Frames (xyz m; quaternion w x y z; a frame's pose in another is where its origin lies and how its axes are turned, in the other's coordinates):
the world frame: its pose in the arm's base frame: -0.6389 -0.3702 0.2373 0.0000 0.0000 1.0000 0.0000
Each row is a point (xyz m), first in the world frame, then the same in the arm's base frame.
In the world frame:
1: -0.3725 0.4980 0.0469
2: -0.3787 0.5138 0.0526
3: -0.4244 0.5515 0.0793
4: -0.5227 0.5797 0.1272
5: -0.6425 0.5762 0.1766
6: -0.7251 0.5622 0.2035
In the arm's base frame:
1: -0.2664 0.1278 0.1904
2: -0.2602 0.1436 0.1847
3: -0.2145 0.1813 0.1580
4: -0.1162 0.2095 0.1101
5: 0.0036 0.2060 0.0607
6: 0.0862 0.1920 0.0338

